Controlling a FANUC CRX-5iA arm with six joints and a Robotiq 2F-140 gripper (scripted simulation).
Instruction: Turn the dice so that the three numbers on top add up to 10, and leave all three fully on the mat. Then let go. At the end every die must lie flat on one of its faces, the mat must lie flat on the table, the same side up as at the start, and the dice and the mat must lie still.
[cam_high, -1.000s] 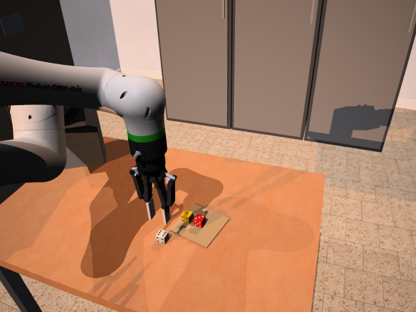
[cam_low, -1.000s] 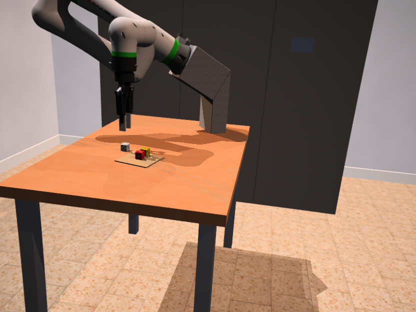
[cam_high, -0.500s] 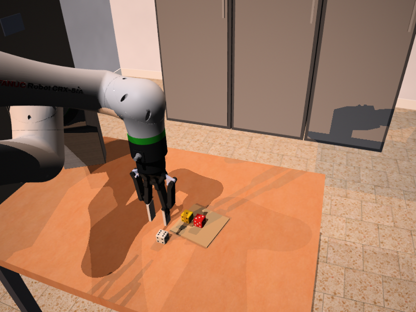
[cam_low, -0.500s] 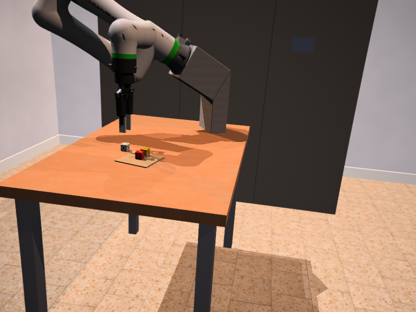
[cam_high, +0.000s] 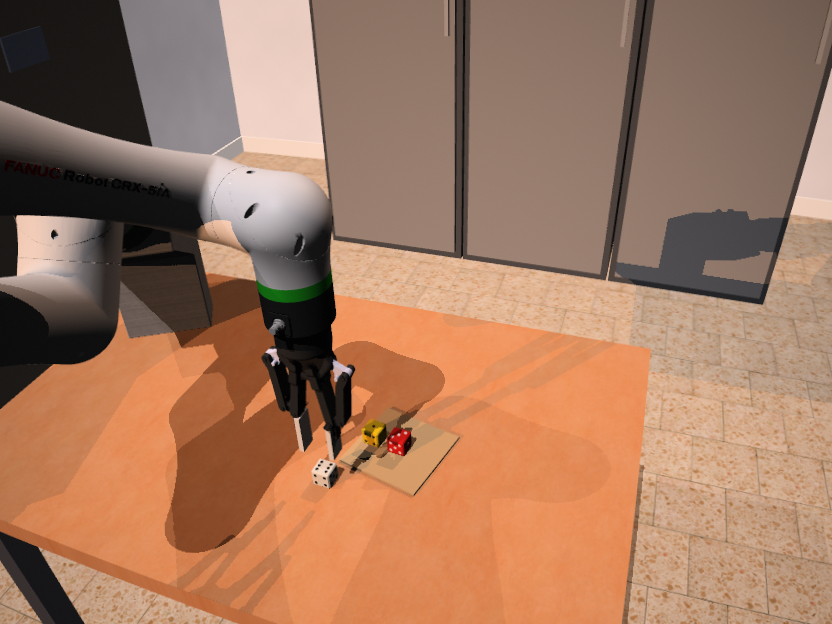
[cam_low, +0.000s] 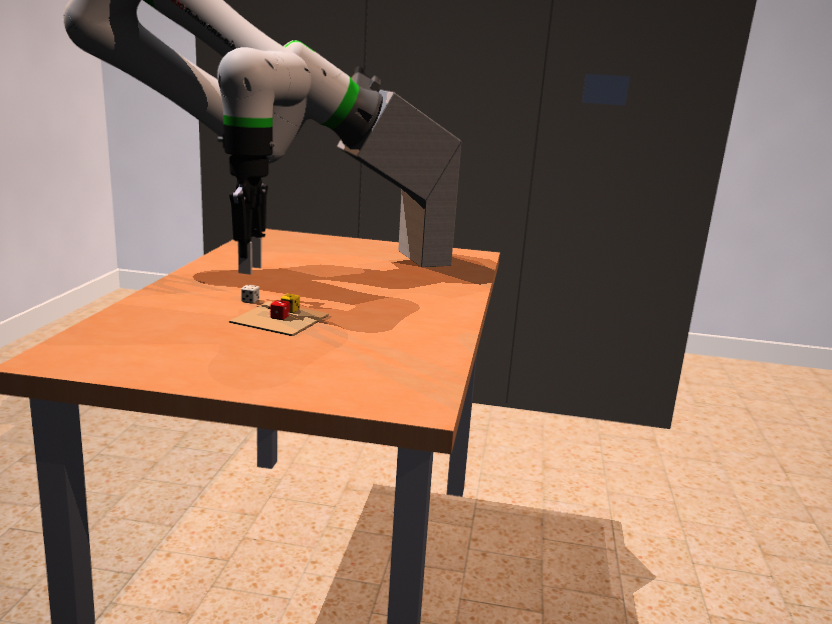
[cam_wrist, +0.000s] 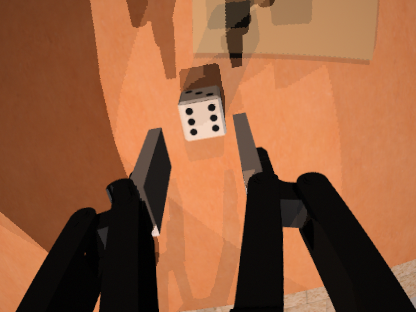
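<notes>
My gripper is now 80 mm above the white die. Also, from my hand: yellow die 90 mm to the left, 80 mm below, 50 mm ahead; tan mat 100 mm below, 100 mm ahead, 80 mm to the left; red die 100 mm ahead, 80 mm to the left, 80 mm below.
</notes>
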